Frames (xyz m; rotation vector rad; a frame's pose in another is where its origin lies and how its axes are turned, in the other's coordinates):
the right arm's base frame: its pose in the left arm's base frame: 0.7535 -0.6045 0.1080 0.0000 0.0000 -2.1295
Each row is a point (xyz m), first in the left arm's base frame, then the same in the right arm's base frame.
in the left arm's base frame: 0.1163 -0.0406 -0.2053
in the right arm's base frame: -0.1404 -0.8392 -0.3133
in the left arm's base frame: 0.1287 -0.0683 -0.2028
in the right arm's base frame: -0.1235 -0.8140 -0.3108
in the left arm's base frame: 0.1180 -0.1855 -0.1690
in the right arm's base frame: -0.0184 -0.7610 -0.2770
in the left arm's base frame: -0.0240 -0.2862 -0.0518
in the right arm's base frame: 0.1422 -0.8280 -0.1598
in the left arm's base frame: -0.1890 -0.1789 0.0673
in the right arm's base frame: 0.1387 -1.0248 -0.0407
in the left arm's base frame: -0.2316 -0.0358 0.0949
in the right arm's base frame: 0.0400 -1.1368 -0.0131
